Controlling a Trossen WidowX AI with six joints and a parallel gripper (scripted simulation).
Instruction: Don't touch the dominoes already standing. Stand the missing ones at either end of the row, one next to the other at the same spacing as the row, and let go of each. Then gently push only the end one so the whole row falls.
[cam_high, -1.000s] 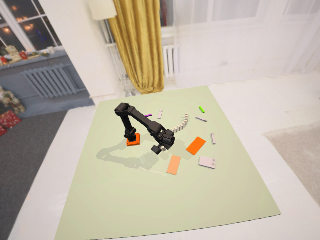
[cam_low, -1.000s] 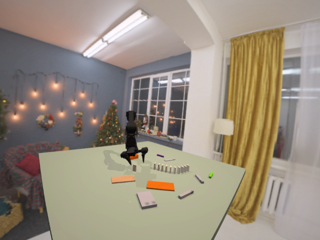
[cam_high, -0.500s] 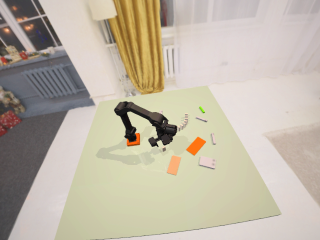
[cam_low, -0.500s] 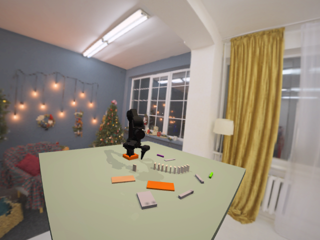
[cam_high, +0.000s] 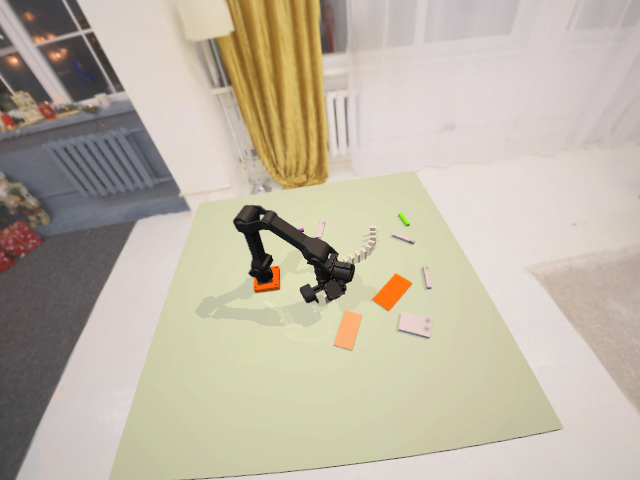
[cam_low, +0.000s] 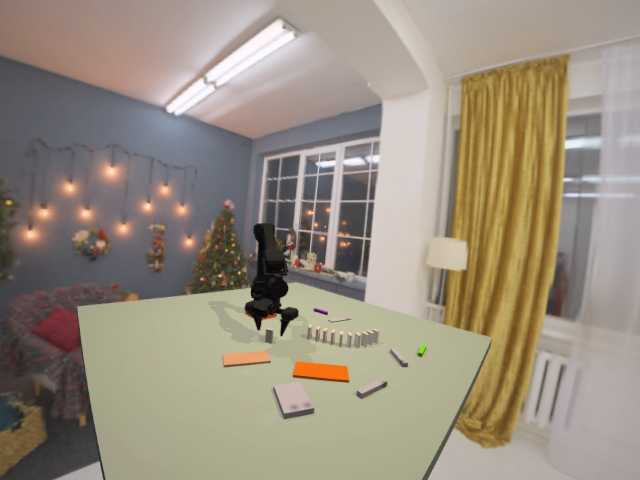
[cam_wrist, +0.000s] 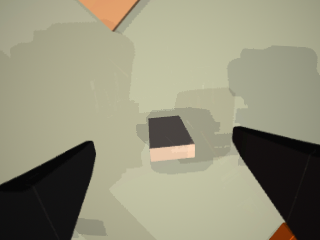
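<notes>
The peach plate is 40 mm ahead of my gripper tip, 130 mm to the right of it and 30 mm below it. From my gripper tip the other things lie so: pale grey block: 270 mm ahead, 180 mm to the right, 30 mm below; purple stick: 70 mm behind, 420 mm to the left, 30 mm below; orange plate: 250 mm ahead, 30 mm to the right, 30 mm below.
</notes>
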